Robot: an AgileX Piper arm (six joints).
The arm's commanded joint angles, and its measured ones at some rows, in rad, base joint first. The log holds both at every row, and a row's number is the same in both.
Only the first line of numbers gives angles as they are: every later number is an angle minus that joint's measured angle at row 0.
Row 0, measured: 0.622, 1.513, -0.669, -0.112, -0.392, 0.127
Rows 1 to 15, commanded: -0.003, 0.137, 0.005, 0.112, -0.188, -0.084; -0.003, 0.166, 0.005, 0.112, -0.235, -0.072; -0.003, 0.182, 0.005, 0.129, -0.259, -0.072; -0.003, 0.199, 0.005, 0.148, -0.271, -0.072; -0.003, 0.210, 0.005, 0.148, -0.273, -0.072; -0.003, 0.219, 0.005, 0.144, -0.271, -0.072; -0.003, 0.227, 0.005, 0.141, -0.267, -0.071; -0.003, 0.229, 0.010, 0.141, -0.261, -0.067; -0.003, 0.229, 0.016, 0.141, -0.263, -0.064; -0.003, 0.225, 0.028, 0.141, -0.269, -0.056; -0.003, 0.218, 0.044, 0.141, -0.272, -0.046; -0.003, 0.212, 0.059, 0.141, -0.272, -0.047; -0.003, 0.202, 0.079, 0.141, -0.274, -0.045; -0.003, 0.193, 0.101, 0.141, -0.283, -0.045; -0.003, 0.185, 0.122, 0.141, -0.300, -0.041
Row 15, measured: 0.000, 0.219, 0.057, 0.140, -0.259, -0.053
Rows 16 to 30, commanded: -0.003, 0.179, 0.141, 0.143, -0.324, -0.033; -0.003, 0.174, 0.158, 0.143, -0.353, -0.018; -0.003, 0.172, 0.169, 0.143, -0.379, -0.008; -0.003, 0.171, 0.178, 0.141, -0.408, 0.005; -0.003, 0.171, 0.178, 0.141, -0.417, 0.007; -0.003, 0.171, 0.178, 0.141, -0.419, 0.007; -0.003, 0.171, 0.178, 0.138, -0.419, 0.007; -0.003, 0.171, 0.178, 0.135, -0.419, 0.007; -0.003, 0.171, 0.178, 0.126, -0.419, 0.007; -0.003, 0.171, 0.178, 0.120, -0.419, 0.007; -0.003, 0.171, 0.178, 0.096, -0.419, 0.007; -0.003, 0.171, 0.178, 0.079, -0.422, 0.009; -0.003, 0.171, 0.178, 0.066, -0.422, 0.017; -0.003, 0.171, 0.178, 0.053, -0.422, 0.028; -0.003, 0.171, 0.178, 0.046, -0.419, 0.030
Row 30, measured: 0.000, 0.178, 0.172, 0.094, -0.404, 0.011
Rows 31 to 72, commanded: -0.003, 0.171, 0.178, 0.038, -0.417, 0.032; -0.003, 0.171, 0.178, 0.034, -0.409, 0.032; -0.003, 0.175, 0.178, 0.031, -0.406, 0.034; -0.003, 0.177, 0.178, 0.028, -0.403, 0.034; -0.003, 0.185, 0.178, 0.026, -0.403, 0.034; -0.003, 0.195, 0.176, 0.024, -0.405, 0.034; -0.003, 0.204, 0.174, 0.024, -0.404, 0.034; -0.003, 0.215, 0.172, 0.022, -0.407, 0.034; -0.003, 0.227, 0.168, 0.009, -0.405, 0.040; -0.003, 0.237, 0.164, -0.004, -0.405, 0.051; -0.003, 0.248, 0.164, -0.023, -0.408, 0.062; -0.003, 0.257, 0.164, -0.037, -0.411, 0.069; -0.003, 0.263, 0.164, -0.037, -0.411, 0.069; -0.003, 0.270, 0.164, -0.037, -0.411, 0.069; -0.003, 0.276, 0.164, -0.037, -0.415, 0.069; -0.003, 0.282, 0.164, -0.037, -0.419, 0.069; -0.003, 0.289, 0.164, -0.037, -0.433, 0.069; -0.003, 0.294, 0.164, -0.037, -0.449, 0.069; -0.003, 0.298, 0.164, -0.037, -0.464, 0.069; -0.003, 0.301, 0.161, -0.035, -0.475, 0.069; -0.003, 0.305, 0.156, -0.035, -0.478, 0.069; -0.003, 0.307, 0.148, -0.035, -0.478, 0.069; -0.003, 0.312, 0.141, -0.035, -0.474, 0.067; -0.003, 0.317, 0.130, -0.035, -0.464, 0.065; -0.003, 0.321, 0.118, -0.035, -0.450, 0.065; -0.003, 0.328, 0.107, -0.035, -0.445, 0.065; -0.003, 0.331, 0.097, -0.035, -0.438, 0.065; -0.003, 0.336, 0.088, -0.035, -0.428, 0.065; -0.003, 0.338, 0.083, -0.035, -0.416, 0.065; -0.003, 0.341, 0.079, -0.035, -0.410, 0.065; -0.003, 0.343, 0.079, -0.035, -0.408, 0.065; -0.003, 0.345, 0.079, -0.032, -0.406, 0.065; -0.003, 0.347, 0.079, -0.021, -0.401, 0.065; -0.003, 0.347, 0.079, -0.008, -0.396, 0.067; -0.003, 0.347, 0.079, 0.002, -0.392, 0.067; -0.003, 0.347, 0.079, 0.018, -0.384, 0.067; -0.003, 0.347, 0.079, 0.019, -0.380, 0.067; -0.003, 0.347, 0.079, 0.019, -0.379, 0.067; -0.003, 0.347, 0.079, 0.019, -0.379, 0.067; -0.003, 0.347, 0.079, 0.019, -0.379, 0.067; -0.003, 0.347, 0.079, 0.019, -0.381, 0.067; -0.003, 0.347, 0.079, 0.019, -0.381, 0.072
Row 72, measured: 0.000, 0.345, 0.082, 0.013, -0.391, 0.067
